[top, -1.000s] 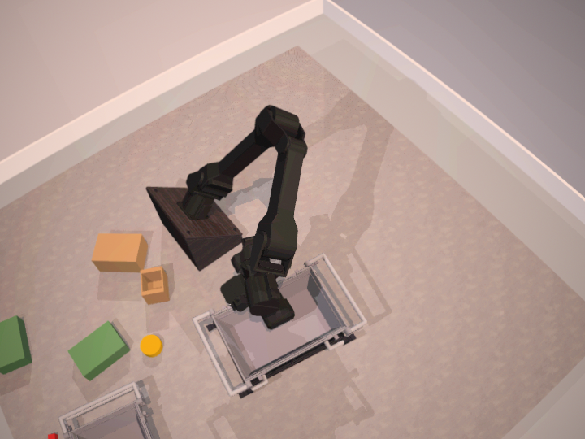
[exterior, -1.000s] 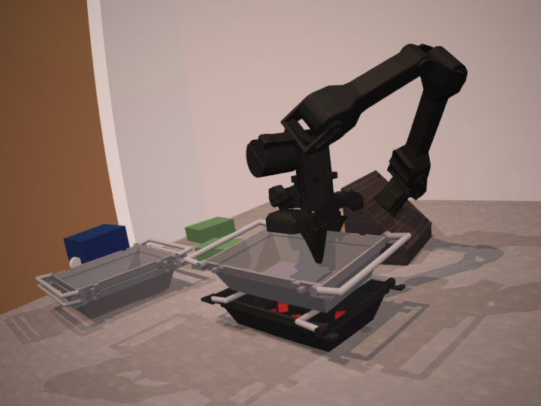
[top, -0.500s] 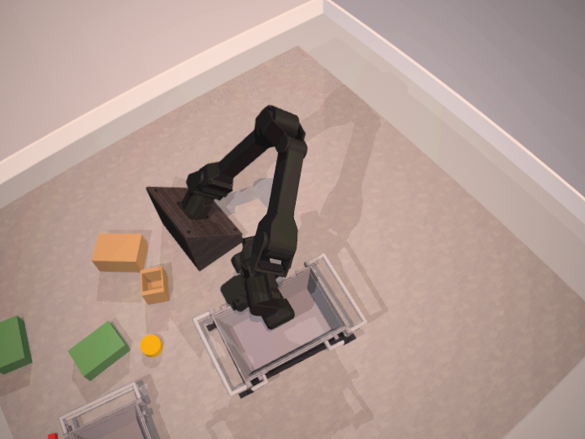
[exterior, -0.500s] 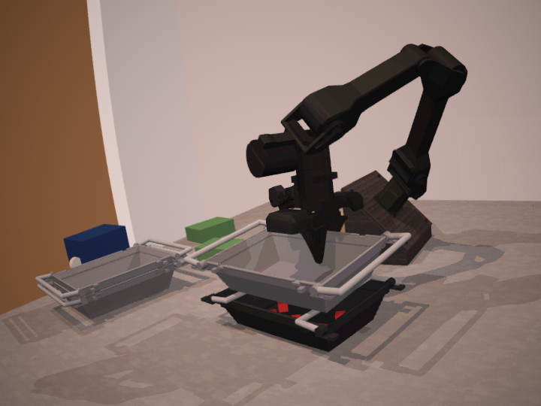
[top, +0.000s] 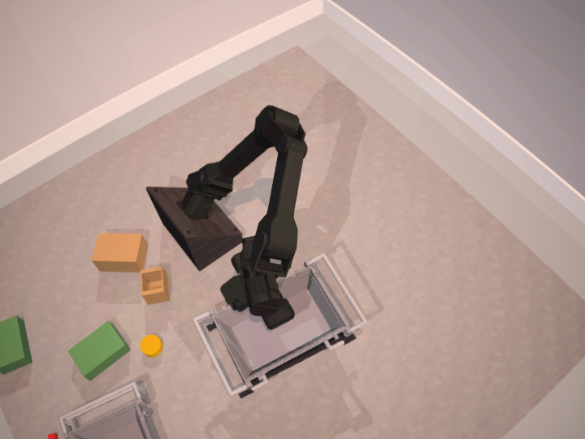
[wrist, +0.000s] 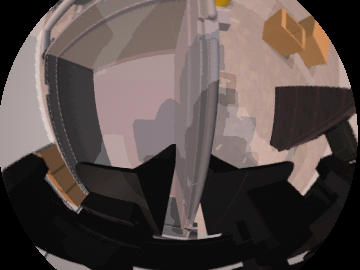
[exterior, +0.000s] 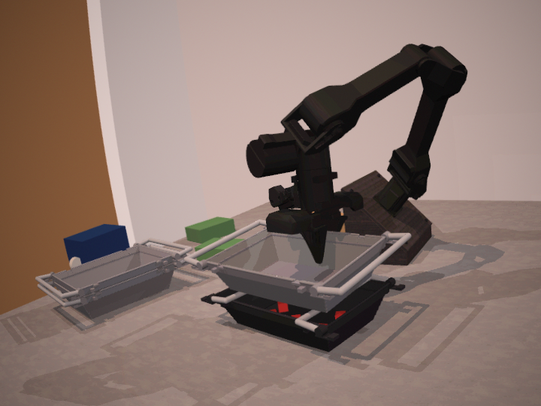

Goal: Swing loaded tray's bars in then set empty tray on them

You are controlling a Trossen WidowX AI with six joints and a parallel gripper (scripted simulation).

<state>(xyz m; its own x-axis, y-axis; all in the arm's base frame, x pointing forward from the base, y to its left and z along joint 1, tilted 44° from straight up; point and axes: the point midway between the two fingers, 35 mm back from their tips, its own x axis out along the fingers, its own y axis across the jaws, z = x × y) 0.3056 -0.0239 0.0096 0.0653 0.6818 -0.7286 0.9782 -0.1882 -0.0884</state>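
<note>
My gripper tip is 70 mm short of the grey translucent tray, 30 mm below it and 10 mm to the left of it. Round my gripper tip: yellow disc: 260 mm to the right, 120 mm behind, 80 mm below; red cube: 570 mm to the right, 80 mm below, 80 mm behind.
</note>
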